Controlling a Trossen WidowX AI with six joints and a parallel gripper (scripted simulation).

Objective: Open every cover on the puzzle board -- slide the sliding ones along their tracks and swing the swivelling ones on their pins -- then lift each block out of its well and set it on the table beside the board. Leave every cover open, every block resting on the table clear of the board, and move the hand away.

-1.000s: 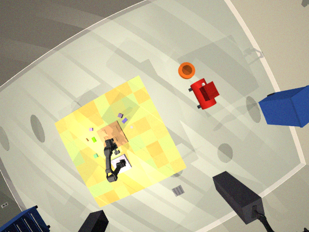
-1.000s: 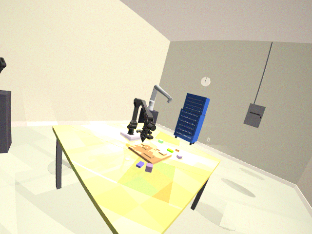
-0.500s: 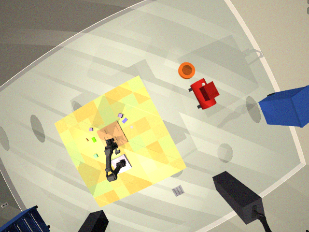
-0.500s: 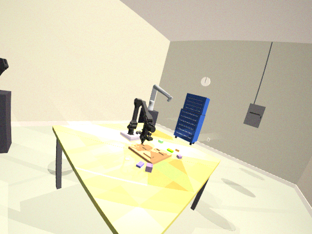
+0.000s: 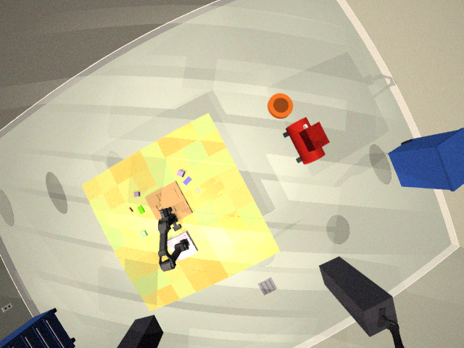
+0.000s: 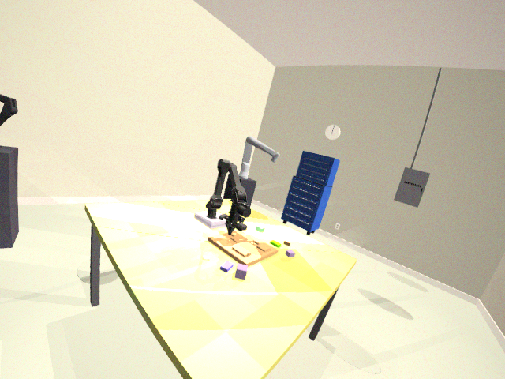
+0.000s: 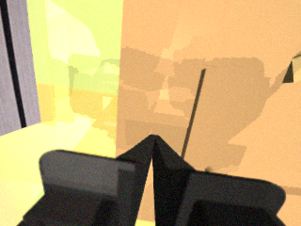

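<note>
Right now the tan puzzle board is 10 cm ahead of my gripper tip, 2 cm to the left of it and 1 cm below it. The rest, counted from my gripper tip: lilac block (28 cm ahead, 26 cm to the left, 2 cm below); brown block (18 cm ahead, 36 cm to the left, 2 cm below).
</note>
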